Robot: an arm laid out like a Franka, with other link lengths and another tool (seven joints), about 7 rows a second.
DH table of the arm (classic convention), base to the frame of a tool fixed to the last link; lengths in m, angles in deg. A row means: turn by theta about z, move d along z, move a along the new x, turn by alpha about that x. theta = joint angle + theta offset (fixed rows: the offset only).
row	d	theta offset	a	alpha
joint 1	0.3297	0.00	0.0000	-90.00
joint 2	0.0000	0.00	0.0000	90.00
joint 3	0.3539	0.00	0.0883	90.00
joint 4	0.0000	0.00	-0.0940	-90.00
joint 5	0.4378	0.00	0.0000	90.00
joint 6	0.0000	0.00	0.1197	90.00
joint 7	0.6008	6.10	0.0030	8.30
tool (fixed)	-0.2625	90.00	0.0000	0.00
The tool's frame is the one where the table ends.
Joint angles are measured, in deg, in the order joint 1, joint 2, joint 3, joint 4, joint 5, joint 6, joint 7. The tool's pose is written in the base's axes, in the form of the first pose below.
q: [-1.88 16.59 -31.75 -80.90 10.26 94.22 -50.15]
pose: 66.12, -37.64, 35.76, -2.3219, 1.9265, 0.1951
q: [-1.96 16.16 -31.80 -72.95 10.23 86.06 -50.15]
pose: 65.54, -36.00, 42.23, -2.3421, 1.8984, 0.1955
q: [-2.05 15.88 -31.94 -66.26 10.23 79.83 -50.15]
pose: 64.66, -34.68, 47.57, -2.3592, 1.8788, 0.1799
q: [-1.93 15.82 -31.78 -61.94 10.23 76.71 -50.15]
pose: 64.53, -33.53, 50.96, -2.3778, 1.8578, 0.1502
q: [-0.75 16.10 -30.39 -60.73 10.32 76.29 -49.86]
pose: 66.14, -30.62, 51.48, -2.4149, 1.8044, 0.1460
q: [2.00 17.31 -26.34 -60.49 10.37 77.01 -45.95]
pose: 69.87, -23.35, 49.89, -2.4508, 1.7425, 0.1739
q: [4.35 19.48 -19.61 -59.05 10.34 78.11 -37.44]
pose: 73.82, -13.33, 48.02, -2.4407, 1.7244, 0.2014
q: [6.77 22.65 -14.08 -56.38 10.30 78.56 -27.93]
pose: 76.23, -3.99, 46.02, -2.4039, 1.7541, 0.2369
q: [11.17 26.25 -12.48 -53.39 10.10 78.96 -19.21]
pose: 77.58, 3.74, 44.01, -2.3687, 1.8167, 0.2490
